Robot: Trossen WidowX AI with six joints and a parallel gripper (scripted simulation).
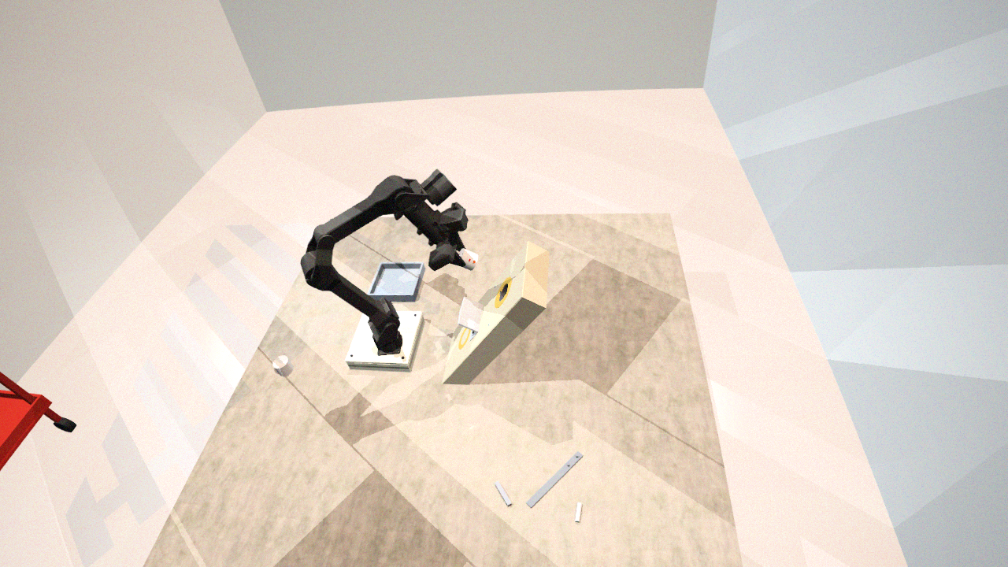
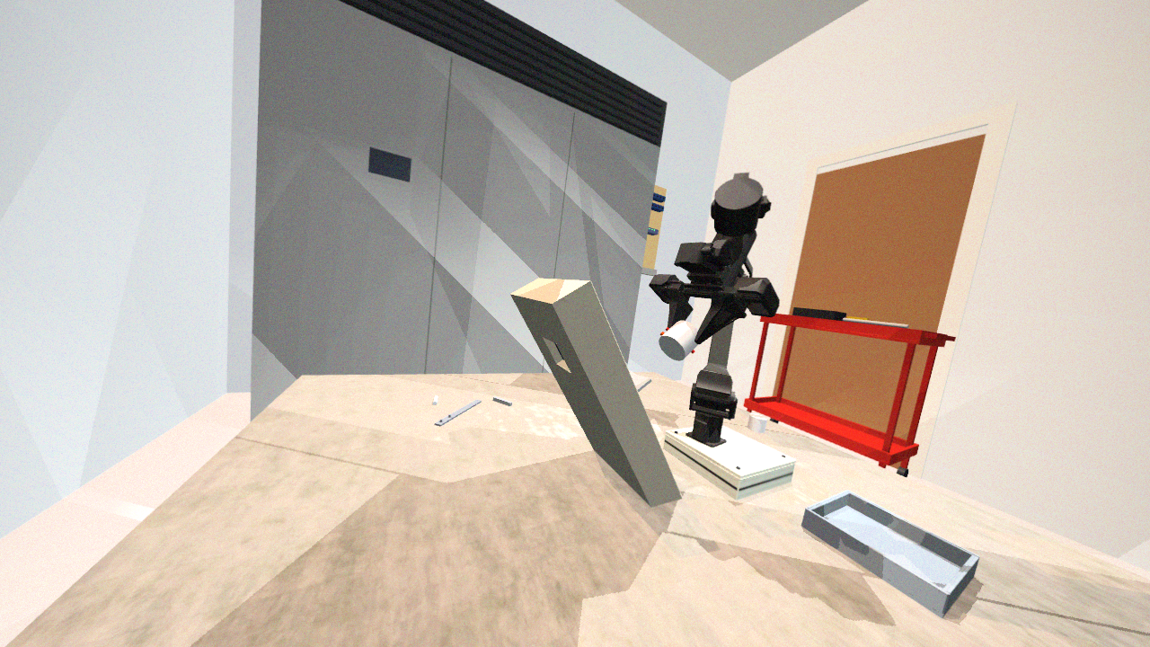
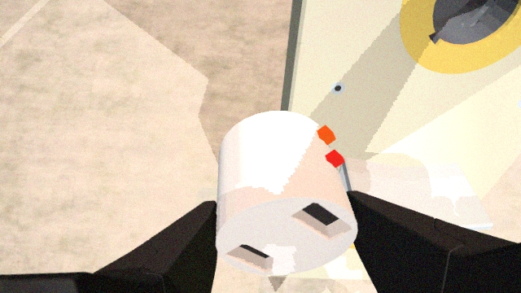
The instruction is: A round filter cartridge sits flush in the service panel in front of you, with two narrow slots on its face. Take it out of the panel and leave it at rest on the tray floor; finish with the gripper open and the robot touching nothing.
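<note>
My gripper tip is now 27 cm above the blue-grey tray, 26 cm past it and 23 cm to the right of it. Round my gripper tip: round filter cartridge (right at my gripper tip); then cream service panel (11 cm to the right, 10 cm below, 6 cm ahead).
</note>
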